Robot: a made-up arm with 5 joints.
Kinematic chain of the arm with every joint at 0, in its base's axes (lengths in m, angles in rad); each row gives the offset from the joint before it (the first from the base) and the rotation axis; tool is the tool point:
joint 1: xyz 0 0 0.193 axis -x
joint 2: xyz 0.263 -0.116 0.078 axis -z
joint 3: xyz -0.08 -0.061 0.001 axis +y
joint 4: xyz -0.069 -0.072 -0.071 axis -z
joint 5: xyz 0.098 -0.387 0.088 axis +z
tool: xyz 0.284 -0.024 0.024
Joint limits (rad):
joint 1: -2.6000..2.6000
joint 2: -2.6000..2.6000
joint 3: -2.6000..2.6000
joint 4: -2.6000..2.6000
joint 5: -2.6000..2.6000
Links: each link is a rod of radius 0.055 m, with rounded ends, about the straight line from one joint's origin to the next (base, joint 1, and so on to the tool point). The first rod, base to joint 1, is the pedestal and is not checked.
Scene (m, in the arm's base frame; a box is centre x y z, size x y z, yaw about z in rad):
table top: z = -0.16
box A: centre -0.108 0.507 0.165 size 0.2 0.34 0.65 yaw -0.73
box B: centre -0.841 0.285 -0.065 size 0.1 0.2 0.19 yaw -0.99
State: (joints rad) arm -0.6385 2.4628 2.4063 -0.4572 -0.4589
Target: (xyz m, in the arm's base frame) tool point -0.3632 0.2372 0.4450
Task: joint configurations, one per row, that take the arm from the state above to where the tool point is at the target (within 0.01 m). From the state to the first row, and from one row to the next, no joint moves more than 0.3 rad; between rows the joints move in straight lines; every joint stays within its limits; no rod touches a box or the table.
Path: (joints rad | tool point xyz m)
1: -0.8983 2.4971 2.2652 -0.3712 -0.4277 | 0.2301 0.5266 0.3902
2: -1.1581 2.5314 2.1241 -0.2852 -0.3966 | 0.1731 0.4584 0.5060
3: -1.4179 2.5657 1.9830 -0.1991 -0.3654 | 0.1192 0.3525 0.6068
4: -1.6777 2.6000 1.8420 -0.1131 -0.3343 | 0.0714 0.2127 0.6783
5: -1.4239 2.4068 2.0259 -0.0158 -0.4538 | -0.0558 0.2615 0.6458
6: -1.1701 2.2136 2.2099 0.0814 -0.5732 | -0.2096 0.2796 0.5651
7: -0.9163 2.0205 2.3939 0.1787 -0.6927 | -0.3632 0.2372 0.4450

